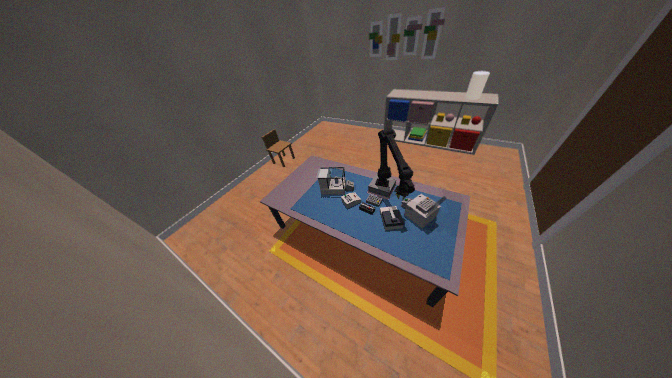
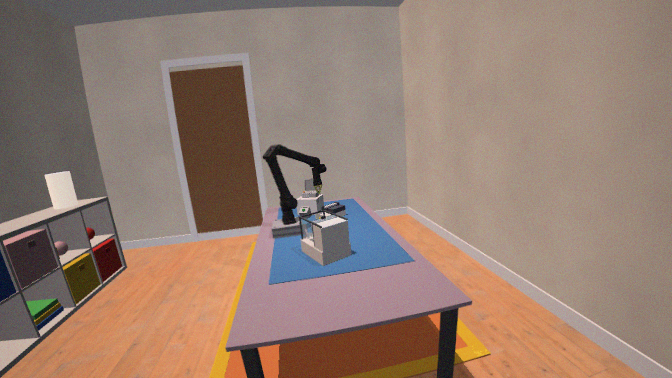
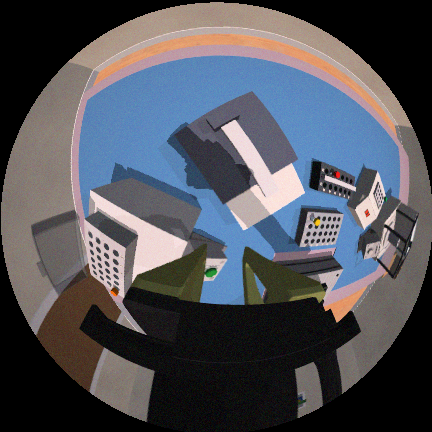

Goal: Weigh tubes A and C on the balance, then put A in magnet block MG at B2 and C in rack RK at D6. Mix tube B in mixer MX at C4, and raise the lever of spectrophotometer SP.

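Frame: origin at the arm's base, x left, y back, z up, level; metres.
Seen in the pictures: gripper, fingertip midpoint: (image 1: 400, 199) (image 2: 319, 193) (image 3: 224, 251); arm's base, origin of the base link: (image 1: 382, 183) (image 2: 289, 221).
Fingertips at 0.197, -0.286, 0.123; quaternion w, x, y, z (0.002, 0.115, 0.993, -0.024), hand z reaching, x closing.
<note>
Pixels of each thing's top centre, then the offset from my fingertips to it, as dx, dy, dz. "pt": a spot on its surface instead. Level surfaces: height alone.
- dark-topped instrument, middle of its top: (image 3: 255, 162) (image 2: 329, 204) (image 1: 391, 211) -0.050, -0.065, -0.090
- pale lever, middle of its top: (image 3: 251, 157) -0.047, -0.071, -0.094
- red-capped tube, middle of its top: (image 3: 337, 174) -0.241, -0.039, -0.136
- black block, middle of its top: (image 3: 342, 183) (image 1: 367, 206) -0.265, -0.018, -0.144
- yellow-capped tube, middle of its top: (image 3: 317, 222) -0.186, +0.058, -0.138
- grey holed rack, middle of its top: (image 3: 323, 229) (image 1: 374, 199) -0.228, +0.094, -0.162
- orange-capped tube, middle of its top: (image 3: 112, 293) +0.194, +0.082, -0.008
- large white machine, middle of its top: (image 3: 135, 285) (image 2: 307, 194) (image 1: 419, 199) +0.138, +0.066, -0.022
- balance, middle of its top: (image 2: 318, 214) (image 1: 334, 171) -0.633, +0.169, +0.030
- white machine's grey lid, surface spot: (image 3: 57, 245) pt +0.246, -0.027, +0.024
- green-button box, middle of its top: (image 3: 209, 274) +0.046, +0.129, -0.117
- white device, middle of its top: (image 3: 376, 203) (image 1: 350, 196) -0.432, +0.034, -0.122
- table's, its level: dz -0.195
My gripper (image 1: 399, 193) (image 2: 319, 189) (image 3: 224, 251) is partly open and empty, above the mat between the dark-topped instrument (image 3: 250, 130) and the small green-button box. A pale lever (image 3: 248, 155) runs over that instrument's top; its angle is hard to tell. A red-capped tube (image 3: 337, 174) stands in the black block (image 3: 316, 175). A yellow-capped tube (image 3: 317, 221) stands in the grey holed rack (image 3: 326, 242). An orange-capped tube (image 3: 115, 291) stands in the holed block on the large white machine (image 3: 155, 235) (image 1: 421, 216). The balance (image 1: 332, 182) (image 2: 334, 241) (image 3: 397, 230) has a framed shield. Labels are unreadable.
The white machine's grey lid (image 3: 57, 245) stands open. The green-button box (image 3: 216, 267) is beside it. Another white device (image 3: 365, 197) (image 1: 351, 200), with small holes and a red mark, stands near the balance. The arm's base (image 1: 382, 187) (image 2: 286, 229) is at the table's (image 1: 280, 195) edge.
</note>
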